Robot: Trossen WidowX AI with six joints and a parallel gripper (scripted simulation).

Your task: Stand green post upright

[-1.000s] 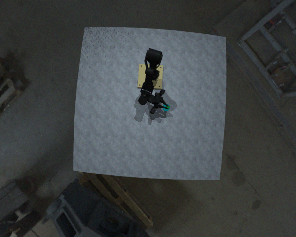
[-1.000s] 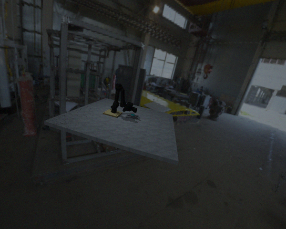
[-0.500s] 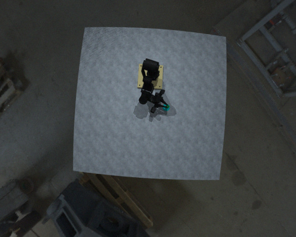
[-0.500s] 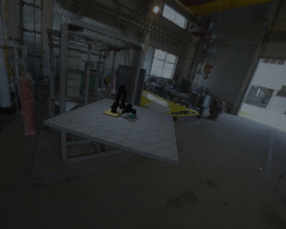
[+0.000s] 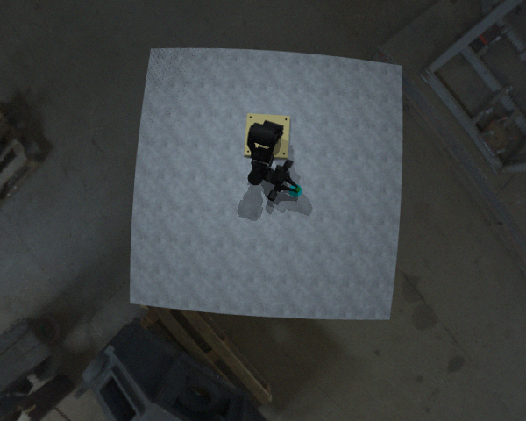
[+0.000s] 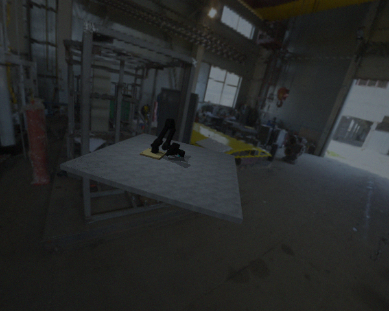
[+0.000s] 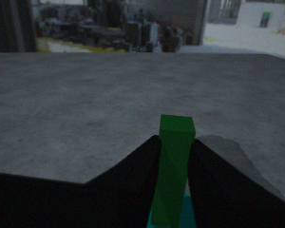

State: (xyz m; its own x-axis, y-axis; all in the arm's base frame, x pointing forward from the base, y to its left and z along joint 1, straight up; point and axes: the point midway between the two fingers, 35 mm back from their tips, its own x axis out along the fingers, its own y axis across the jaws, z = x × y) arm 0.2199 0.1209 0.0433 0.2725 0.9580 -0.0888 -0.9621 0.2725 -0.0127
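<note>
Right now the green post is 20 mm below my gripper tip. The rest, counted from my gripper tip: cyan circle (60 mm below).
</note>
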